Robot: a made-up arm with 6 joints. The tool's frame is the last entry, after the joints.
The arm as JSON. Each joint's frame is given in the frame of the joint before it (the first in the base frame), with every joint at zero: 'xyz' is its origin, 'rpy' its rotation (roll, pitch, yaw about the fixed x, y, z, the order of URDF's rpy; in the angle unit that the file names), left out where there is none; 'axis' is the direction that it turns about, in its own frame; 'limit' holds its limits. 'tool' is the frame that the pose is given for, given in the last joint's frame.
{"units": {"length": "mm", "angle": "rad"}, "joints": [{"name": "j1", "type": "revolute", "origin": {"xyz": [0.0, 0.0, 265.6]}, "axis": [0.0, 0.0, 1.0], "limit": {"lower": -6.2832, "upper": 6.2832}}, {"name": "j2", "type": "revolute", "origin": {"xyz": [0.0, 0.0, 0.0], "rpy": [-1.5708, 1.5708, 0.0]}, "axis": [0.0, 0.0, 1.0], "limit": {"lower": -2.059, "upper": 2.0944}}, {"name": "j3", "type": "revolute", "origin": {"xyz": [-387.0, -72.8, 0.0], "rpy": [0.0, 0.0, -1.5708]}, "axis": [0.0, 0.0, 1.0], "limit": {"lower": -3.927, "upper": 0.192}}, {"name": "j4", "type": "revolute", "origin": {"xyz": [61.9, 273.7, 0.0], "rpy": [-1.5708, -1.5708, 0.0]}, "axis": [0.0, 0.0, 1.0], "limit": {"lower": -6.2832, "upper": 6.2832}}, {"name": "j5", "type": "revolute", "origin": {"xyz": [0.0, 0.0, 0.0], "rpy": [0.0, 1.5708, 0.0]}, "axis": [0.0, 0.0, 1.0], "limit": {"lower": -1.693, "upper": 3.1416}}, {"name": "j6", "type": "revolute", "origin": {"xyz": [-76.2, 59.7, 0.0], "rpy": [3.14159, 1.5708, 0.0]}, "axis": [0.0, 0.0, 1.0], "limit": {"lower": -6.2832, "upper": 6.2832}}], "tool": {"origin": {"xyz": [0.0, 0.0, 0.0], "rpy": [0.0, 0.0, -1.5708]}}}
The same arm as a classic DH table. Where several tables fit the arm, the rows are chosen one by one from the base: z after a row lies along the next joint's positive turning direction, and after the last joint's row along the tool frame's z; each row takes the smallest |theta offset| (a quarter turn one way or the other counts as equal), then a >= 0, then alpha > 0; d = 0 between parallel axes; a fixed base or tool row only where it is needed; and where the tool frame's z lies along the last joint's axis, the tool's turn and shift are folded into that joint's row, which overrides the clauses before.
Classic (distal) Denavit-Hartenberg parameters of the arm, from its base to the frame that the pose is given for. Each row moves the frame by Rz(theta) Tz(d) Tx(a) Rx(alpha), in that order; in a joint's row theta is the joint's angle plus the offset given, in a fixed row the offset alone. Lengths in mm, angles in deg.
j1: a 0.0, alpha -90.00, d 265.6, theta offset 0.00
j2: a 393.8, alpha 0.00, d 0.0, theta offset -79.35
j3: a 61.9, alpha -90.00, d 0.0, theta offset 79.35
j4: a 0.0, alpha 90.00, d 273.7, theta offset 0.00
j5: a 59.7, alpha -90.00, d 0.0, theta offset 0.00
j6: a 0.0, alpha 0.00, d 76.2, theta offset 0.00
Joint limits (deg, base to tool): -360.00..360.00 -117.97..120.00 -225.00..11.00 -360.00..360.00 -97.00..180.00 -360.00..360.00

